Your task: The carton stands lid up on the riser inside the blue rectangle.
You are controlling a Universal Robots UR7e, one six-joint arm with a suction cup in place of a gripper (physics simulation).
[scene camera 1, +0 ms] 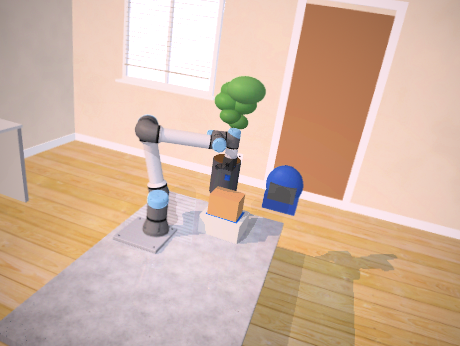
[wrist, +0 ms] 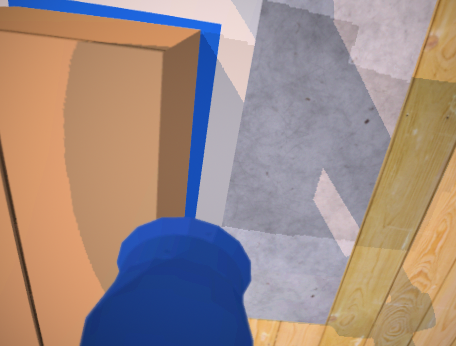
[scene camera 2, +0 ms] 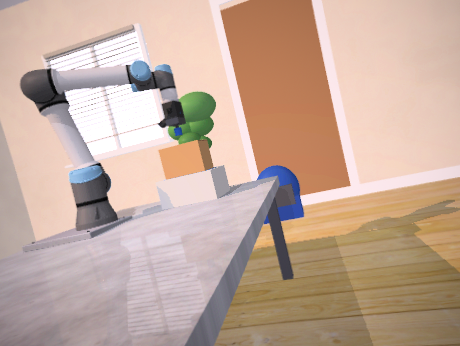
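Seen in the pictures: hand, its tool point: (scene camera 1: 227, 179) (wrist: 184, 272) (scene camera 2: 179, 135); arm's base, origin of its link: (scene camera 1: 155, 229) (scene camera 2: 97, 224).
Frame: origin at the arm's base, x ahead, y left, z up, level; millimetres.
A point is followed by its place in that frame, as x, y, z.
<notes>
An orange-brown carton (scene camera 1: 226, 204) @[371, 128, 201] (scene camera 2: 184, 160) @[365, 128, 166] (wrist: 40, 125) @[304, 219, 235] stands upright on the pale riser (scene camera 1: 222, 230) @[376, 92, 46] (scene camera 2: 185, 194) @[343, 97, 30] (wrist: 219, 125) @[347, 282, 105]. A dark seam runs along its upper face in the wrist view. The blue rectangle (wrist: 205, 80) @[312, 272, 106] shows as a strip along two sides of the carton's base, and the carton's edges there lie inside it; the other sides are hidden or out of view. My gripper (scene camera 1: 227, 177) (scene camera 2: 178, 131) (wrist: 185, 250), a blue suction cup, points down above the carton with a gap between them in scene view 2. It is open and holds nothing.
The riser stands on the grey table (scene camera 1: 165, 290) @[236, -421, -15] (scene camera 2: 90, 285) @[368, -661, -15] (wrist: 300, 125) @[386, 371, -15] near its far edge. The arm's base plate (scene camera 1: 145, 236) @[-22, -89, 4] is to its left. Behind are a plant (scene camera 1: 242, 92) (scene camera 2: 197, 107) in a dark pot (scene camera 1: 216, 180) and a blue rounded object (scene camera 1: 285, 182) (scene camera 2: 280, 175).
</notes>
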